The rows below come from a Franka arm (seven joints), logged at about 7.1 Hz.
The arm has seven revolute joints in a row. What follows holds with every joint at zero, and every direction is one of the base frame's. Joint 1 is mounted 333 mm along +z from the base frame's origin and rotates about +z. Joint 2 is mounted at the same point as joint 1 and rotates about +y. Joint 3 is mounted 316 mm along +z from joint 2 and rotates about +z. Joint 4 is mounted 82.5 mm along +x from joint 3 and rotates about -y. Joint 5 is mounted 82.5 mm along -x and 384 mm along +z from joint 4 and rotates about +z. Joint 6 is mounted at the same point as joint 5 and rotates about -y. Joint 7 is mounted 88 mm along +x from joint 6 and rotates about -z. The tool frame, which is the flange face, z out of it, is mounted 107 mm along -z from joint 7; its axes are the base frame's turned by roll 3.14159, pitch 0 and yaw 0 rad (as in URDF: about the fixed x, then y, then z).
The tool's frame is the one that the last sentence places.
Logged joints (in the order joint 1, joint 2, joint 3, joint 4, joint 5, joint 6, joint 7), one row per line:
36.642 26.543 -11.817 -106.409 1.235 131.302 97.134
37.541 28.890 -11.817 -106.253 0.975 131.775 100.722
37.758 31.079 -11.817 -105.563 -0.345 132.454 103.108
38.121 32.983 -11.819 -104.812 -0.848 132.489 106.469
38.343 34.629 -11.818 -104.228 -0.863 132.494 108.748
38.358 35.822 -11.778 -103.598 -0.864 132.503 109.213
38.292 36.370 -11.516 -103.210 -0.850 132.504 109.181
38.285 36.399 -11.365 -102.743 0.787 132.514 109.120
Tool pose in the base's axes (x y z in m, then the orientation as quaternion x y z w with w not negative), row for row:
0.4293 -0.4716 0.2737 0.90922 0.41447 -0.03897 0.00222
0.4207 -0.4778 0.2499 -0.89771 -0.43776 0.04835 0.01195
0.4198 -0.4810 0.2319 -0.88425 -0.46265 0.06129 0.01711
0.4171 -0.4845 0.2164 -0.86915 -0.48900 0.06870 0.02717
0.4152 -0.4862 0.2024 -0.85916 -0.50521 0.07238 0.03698
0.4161 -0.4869 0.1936 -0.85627 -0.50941 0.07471 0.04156
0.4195 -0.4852 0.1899 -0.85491 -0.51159 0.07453 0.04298
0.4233 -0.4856 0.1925 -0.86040 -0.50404 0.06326 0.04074
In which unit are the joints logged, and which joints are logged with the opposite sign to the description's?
The joints are logged in degrees. Opposite sign: joint 1, joint 7.
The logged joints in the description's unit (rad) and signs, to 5 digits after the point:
-0.63952 0.46326 -0.20625 -1.85719 0.02155 2.29165 -1.69531
-0.65521 0.50423 -0.20625 -1.85446 0.01702 2.29991 -1.75793
-0.65900 0.54243 -0.20625 -1.84242 -0.00602 2.31176 -1.79957
-0.66534 0.57566 -0.20628 -1.82931 -0.01480 2.31237 -1.85823
-0.66921 0.60439 -0.20626 -1.81912 -0.01506 2.31246 -1.89801
-0.66947 0.62521 -0.20556 -1.80813 -0.01508 2.31261 -1.90613
-0.66832 0.63478 -0.20099 -1.80135 -0.01484 2.31263 -1.90557
-0.66820 0.63528 -0.19836 -1.79320 0.01374 2.31281 -1.90450

